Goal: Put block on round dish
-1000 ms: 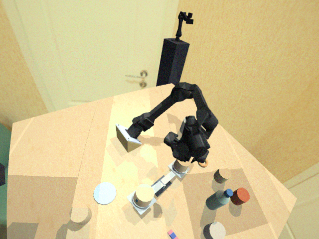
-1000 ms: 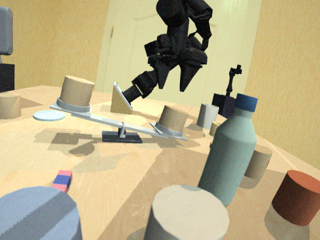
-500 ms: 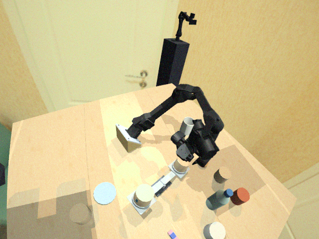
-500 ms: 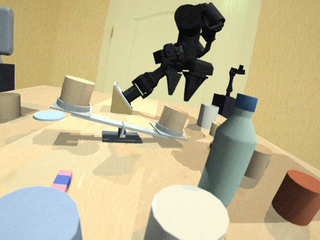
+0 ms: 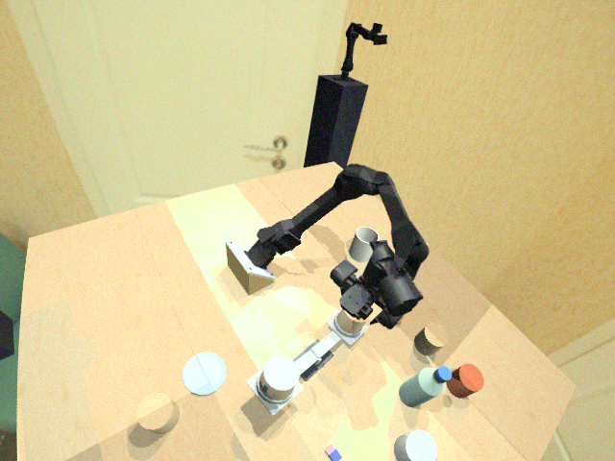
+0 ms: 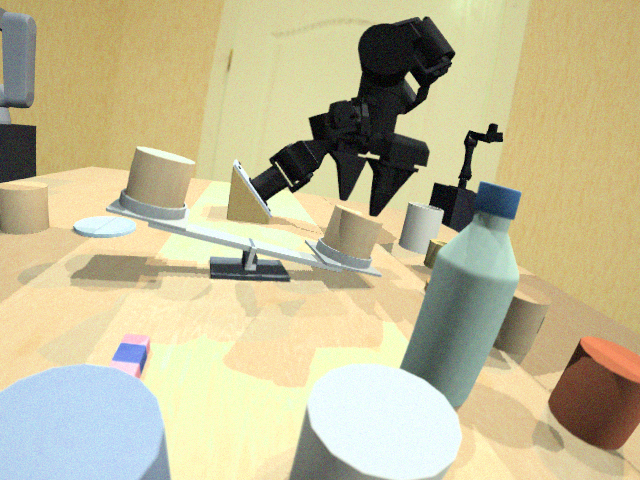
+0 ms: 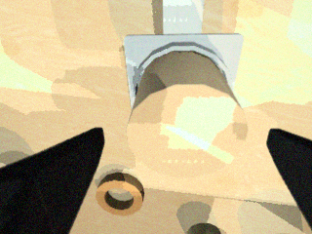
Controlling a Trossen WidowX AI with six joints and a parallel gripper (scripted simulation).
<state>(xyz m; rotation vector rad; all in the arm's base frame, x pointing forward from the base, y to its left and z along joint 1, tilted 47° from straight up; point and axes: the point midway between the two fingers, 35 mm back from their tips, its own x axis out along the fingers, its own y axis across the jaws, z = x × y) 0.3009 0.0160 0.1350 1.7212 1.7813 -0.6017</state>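
The teal block is 6 cm below my gripper tip. Also, from my gripper tip: red cylinder: 33 cm ahead, 14 cm to the left, 6 cm below; then teal bottle: 23 cm ahead, 1 cm to the left, 1 cm above; then small balance: 13 cm to the right, 8 cm below, 2 cm ahead.
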